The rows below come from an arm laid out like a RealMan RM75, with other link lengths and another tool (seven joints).
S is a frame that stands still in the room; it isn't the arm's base.
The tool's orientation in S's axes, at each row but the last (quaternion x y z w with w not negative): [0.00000 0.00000 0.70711 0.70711]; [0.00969 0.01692 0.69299 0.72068]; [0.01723 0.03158 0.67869 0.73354]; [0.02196 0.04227 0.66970 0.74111]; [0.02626 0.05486 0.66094 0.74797]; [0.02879 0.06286 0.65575 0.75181]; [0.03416 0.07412 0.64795 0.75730]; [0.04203 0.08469 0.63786 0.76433]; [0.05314 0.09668 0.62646 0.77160]
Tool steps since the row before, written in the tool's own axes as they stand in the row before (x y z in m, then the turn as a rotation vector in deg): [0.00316 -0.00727 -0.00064 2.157 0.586 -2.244]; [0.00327 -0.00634 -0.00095 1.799 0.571 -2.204]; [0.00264 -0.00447 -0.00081 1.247 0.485 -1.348]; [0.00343 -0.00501 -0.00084 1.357 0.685 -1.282]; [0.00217 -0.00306 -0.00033 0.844 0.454 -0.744]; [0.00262 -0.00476 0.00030 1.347 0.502 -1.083]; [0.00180 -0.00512 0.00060 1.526 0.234 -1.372]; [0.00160 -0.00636 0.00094 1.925 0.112 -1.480]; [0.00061 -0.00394 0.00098 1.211 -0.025 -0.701]
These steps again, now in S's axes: [0.00727 0.00316 -0.00064 -0.586 2.157 -2.244]; [0.00642 0.00301 -0.00122 -0.583 1.799 -2.201]; [0.00459 0.00227 -0.00117 -0.481 1.257 -1.340]; [0.00523 0.00288 -0.00140 -0.662 1.389 -1.260]; [0.00324 0.00176 -0.00077 -0.433 0.869 -0.728]; [0.00506 0.00195 -0.00045 -0.458 1.360 -1.086]; [0.00536 0.00099 -0.00029 -0.215 1.481 -1.423]; [0.00660 0.00045 -0.00029 -0.048 1.846 -1.580]; [0.00410 -0.00019 0.00011 0.110 1.151 -0.789]
